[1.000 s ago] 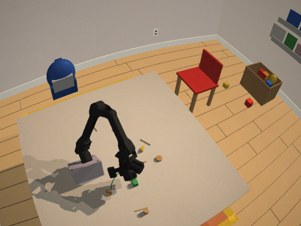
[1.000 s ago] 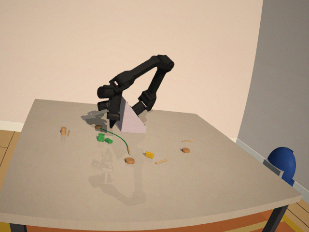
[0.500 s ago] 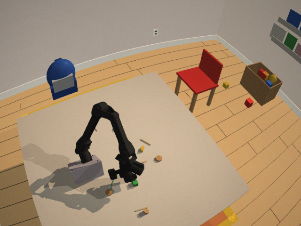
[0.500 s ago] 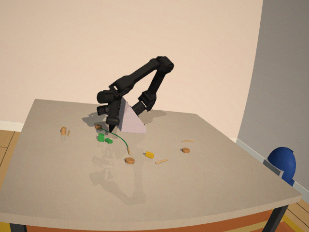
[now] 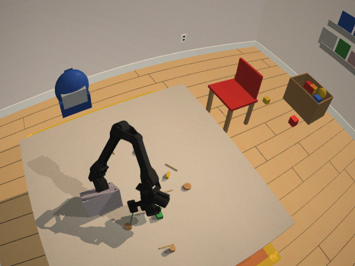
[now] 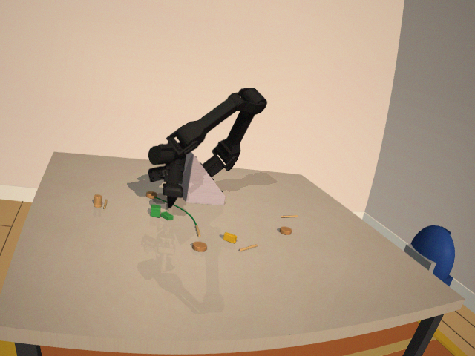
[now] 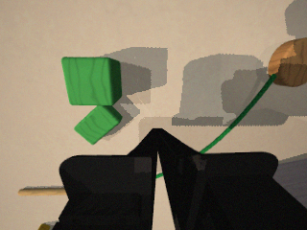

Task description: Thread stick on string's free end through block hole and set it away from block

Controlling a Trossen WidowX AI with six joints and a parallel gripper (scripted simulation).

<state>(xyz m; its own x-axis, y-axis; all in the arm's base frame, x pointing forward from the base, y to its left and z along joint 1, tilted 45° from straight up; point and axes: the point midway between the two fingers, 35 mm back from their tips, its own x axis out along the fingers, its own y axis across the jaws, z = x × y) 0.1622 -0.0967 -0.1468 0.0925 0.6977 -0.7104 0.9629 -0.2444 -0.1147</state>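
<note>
The green block is 5 cm ahead of my gripper tip, 2 cm to the right of it and 1 cm below it. Also, from my gripper tip: thin wooden stick 14 cm ahead, 6 cm to the left, 1 cm below; then yellow block 21 cm ahead, 13 cm to the left; then round wooden button 13 cm behind, 3 cm to the right, 1 cm below.
</note>
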